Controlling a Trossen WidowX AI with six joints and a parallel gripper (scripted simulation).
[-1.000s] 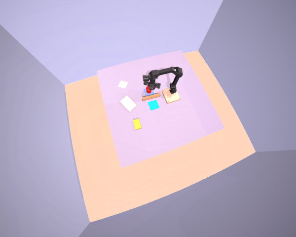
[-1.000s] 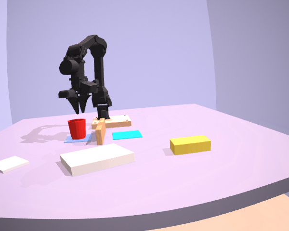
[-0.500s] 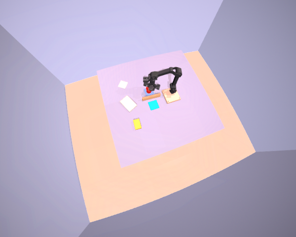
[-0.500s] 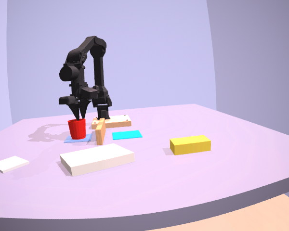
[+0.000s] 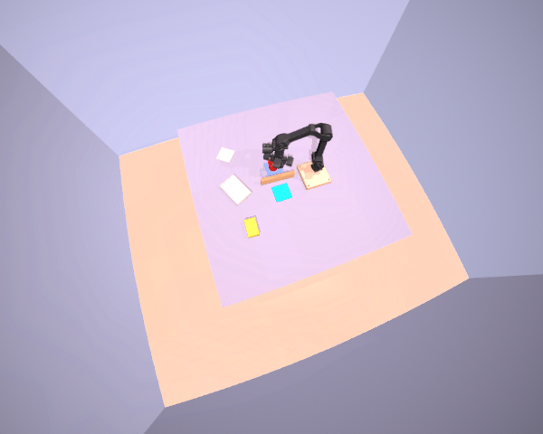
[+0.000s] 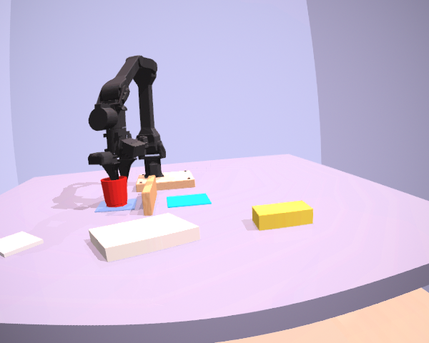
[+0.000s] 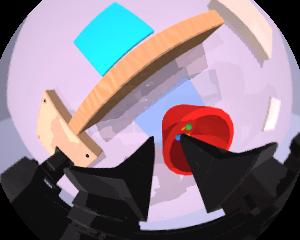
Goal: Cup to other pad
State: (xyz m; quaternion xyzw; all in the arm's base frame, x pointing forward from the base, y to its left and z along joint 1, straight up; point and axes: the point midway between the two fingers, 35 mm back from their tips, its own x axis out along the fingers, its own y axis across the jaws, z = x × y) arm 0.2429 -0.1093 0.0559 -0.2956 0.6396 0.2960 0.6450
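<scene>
Now: the pale blue pad 60 mm below my gripper tip, 20 mm to the right of it and 20 mm ahead of it. Round my gripper tip: large white block 320 mm ahead, 40 mm to the left, 40 mm below; then wooden bar 80 mm to the left, 30 mm below, 30 mm ahead; then red cup 20 mm to the right, 20 mm ahead, 10 mm below.
</scene>
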